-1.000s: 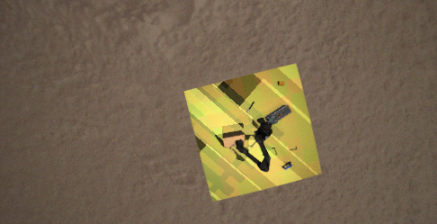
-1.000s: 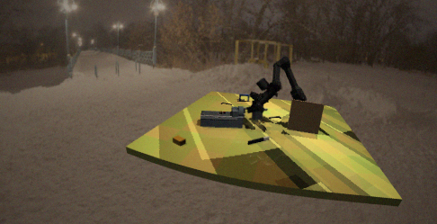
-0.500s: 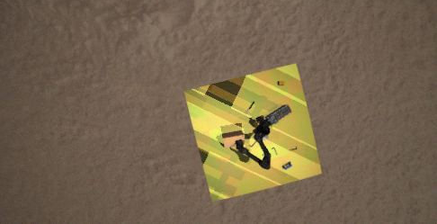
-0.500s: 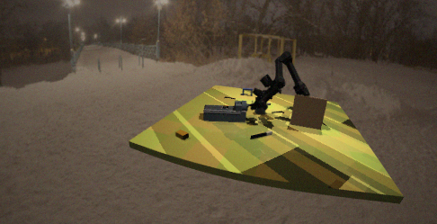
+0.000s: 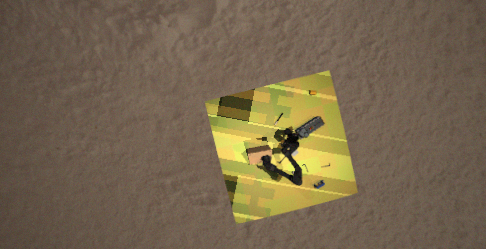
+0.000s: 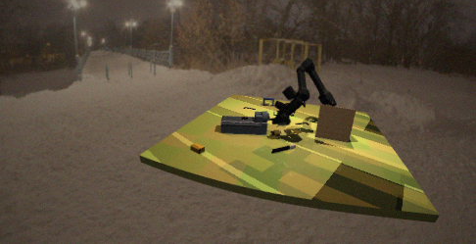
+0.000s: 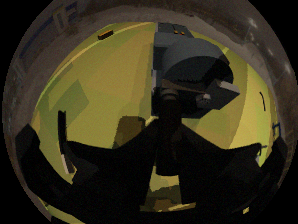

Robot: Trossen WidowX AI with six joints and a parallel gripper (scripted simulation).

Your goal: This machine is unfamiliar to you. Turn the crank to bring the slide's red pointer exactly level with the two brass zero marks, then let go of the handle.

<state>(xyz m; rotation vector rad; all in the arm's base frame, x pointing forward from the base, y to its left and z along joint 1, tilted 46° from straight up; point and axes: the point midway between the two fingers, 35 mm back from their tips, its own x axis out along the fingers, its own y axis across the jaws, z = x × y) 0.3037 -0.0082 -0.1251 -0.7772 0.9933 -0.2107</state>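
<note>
My gripper tip is 60 mm past the grey block, 170 mm to the left of it and 30 mm above it. Round my gripper tip: black stick (90 mm behind, 180 mm to the left, 60 mm below); then crank handle (20 mm behind, 30 mm above); then red pointer (150 mm ahead, 20 mm above).
</note>
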